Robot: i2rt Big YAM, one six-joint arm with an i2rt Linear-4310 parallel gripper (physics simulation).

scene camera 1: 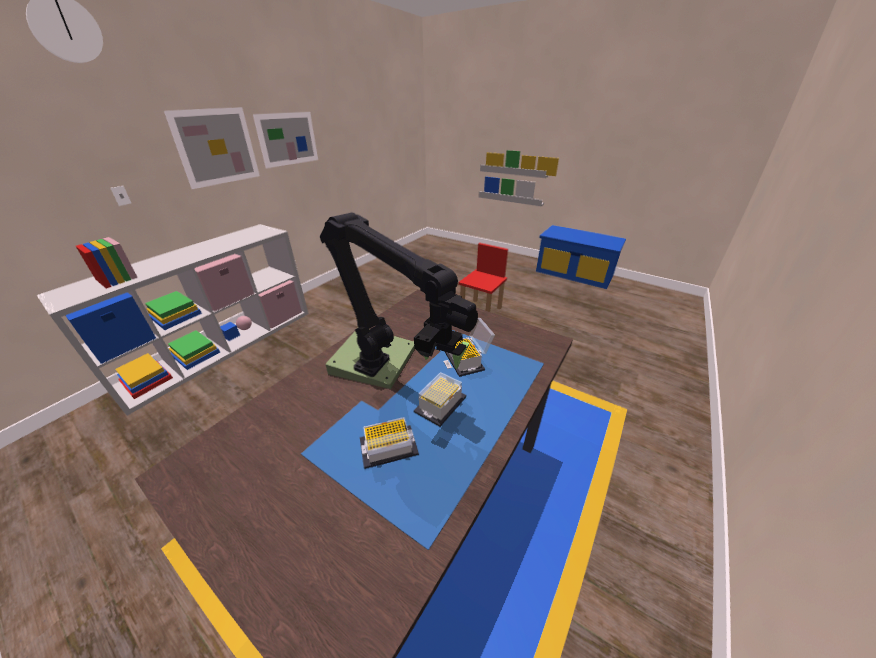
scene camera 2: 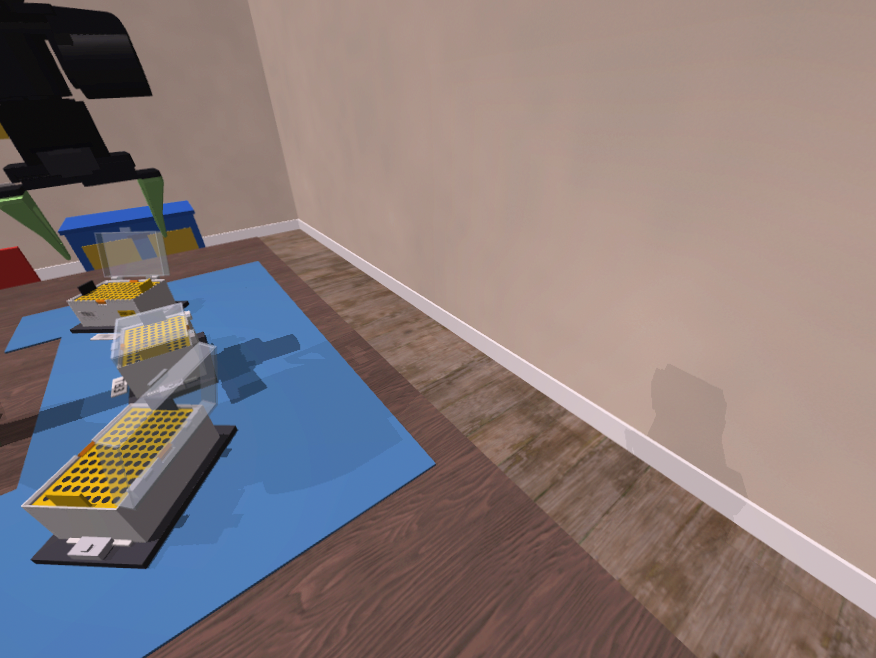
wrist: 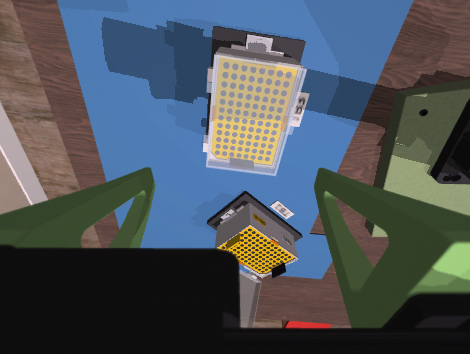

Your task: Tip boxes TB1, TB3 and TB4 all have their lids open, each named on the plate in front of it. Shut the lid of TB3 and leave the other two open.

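Pixels of known places: gripper, fingertip midpoint: (scene camera 1: 441,363) (scene camera 2: 120,247) (wrist: 234,176); arm's base, link origin: (scene camera 1: 372,363).
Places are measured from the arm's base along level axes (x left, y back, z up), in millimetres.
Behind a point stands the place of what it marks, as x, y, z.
Tip box TB3 (scene camera 1: 440,396) {-94, -315, 46} (scene camera 2: 152,357) {-116, -283, 31} (wrist: 250,107) {-76, -299, 46} is the middle box; its clear lid lies down over the yellow tips, and its plate (wrist: 300,109) {-44, -231, -29} is readable in the wrist view. Tip box TB1 (scene camera 1: 470,363) {139, -336, 3} (scene camera 2: 120,311) {137, -282, 7} (wrist: 260,250) is at the back, its clear lid (scene camera 1: 483,335) {231, -352, 73} (scene camera 2: 133,254) {237, -346, 71} standing up. The nearest box in scene camera 2 (scene camera 2: 123,460) {-372, -234, 95} (scene camera 1: 388,446) {-330, -271, 73}, TB4 by elimination, has its lid (scene camera 2: 187,378) {-328, -293, 108} raised and tilted; its plate is not readable. My gripper (scene camera 2: 116,246) {-75, -312, 165} (wrist: 234,176) {-75, -312, 165} is open and empty, raised above the boxes, its fingers spread wide apart.
The boxes stand on dark bases on a blue mat (scene camera 1: 424,506) {-388, -396, -31} (scene camera 2: 339,424) {-347, -408, -31} on the wooden table (scene camera 1: 283,538) {-594, -125, -34}. The arm's green base plate (scene camera 1: 339,362) {-54, 105, 12} (wrist: 400,165) {40, -85, -10} is beside the mat. A red chair (scene camera 1: 483,281) and a blue cabinet (scene camera 1: 580,240) stand beyond the table.
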